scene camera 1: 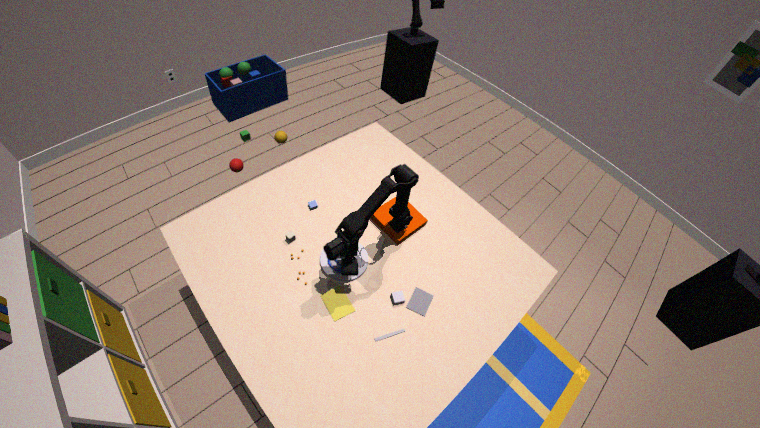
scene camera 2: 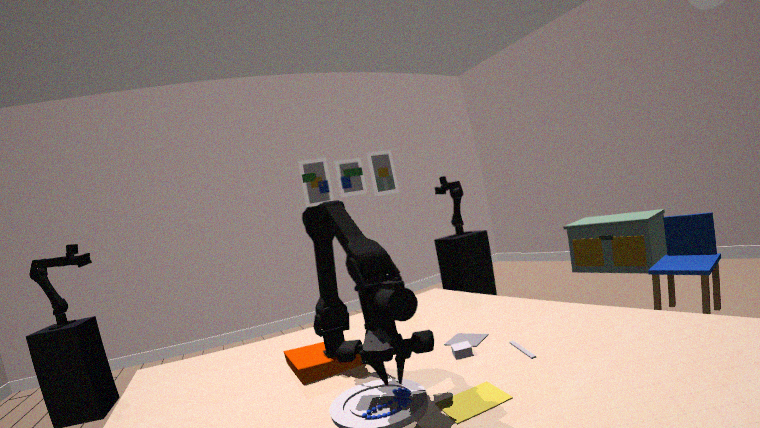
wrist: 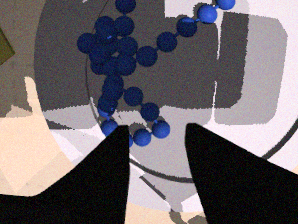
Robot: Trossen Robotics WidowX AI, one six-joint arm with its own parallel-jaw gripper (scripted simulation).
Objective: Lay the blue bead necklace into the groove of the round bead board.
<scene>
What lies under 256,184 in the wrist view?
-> My gripper.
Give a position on a round bead board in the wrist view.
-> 228,77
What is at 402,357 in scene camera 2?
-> My gripper.
</scene>
